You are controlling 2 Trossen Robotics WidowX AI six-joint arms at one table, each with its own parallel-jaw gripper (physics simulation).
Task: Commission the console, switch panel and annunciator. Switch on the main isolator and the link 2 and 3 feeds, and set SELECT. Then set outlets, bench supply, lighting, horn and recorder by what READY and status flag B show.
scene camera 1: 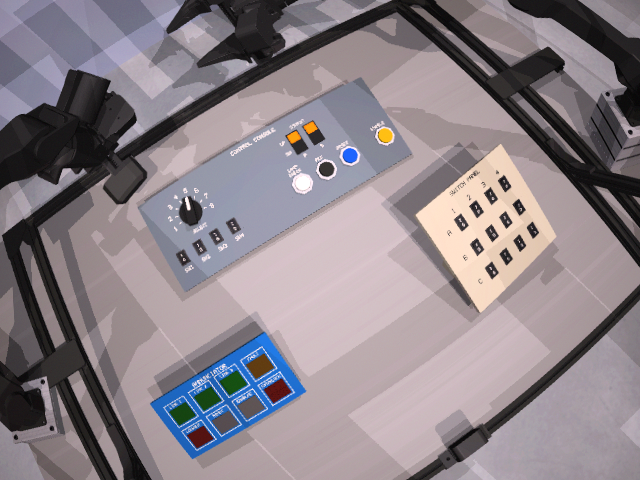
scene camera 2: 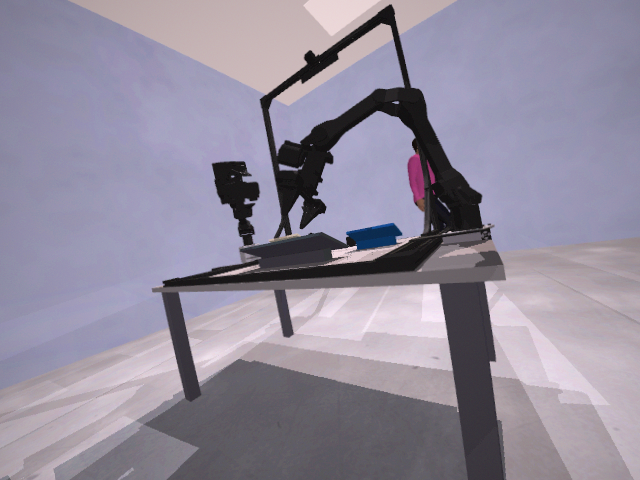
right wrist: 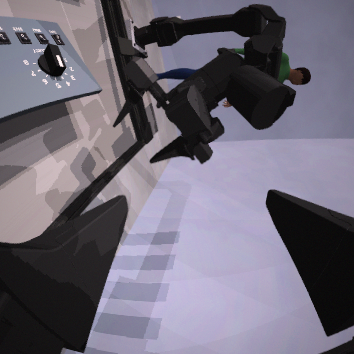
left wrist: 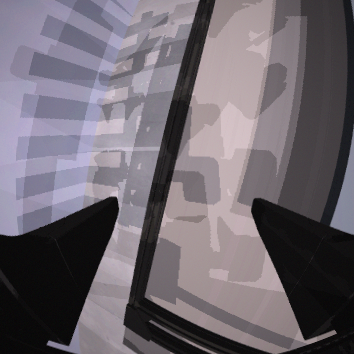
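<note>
My left gripper [scene camera 1: 116, 148] is open and holds nothing. My right gripper [scene camera 1: 182, 49] is open as well, and there is nothing in its grasp. In scene camera 2 I can see my left gripper [scene camera 2: 293, 222] together with my right gripper [scene camera 2: 252, 189]. The right wrist view gives me my left gripper [right wrist: 132, 144] and my right gripper [right wrist: 197, 199], while the left wrist view shows my left gripper [left wrist: 185, 204].
</note>
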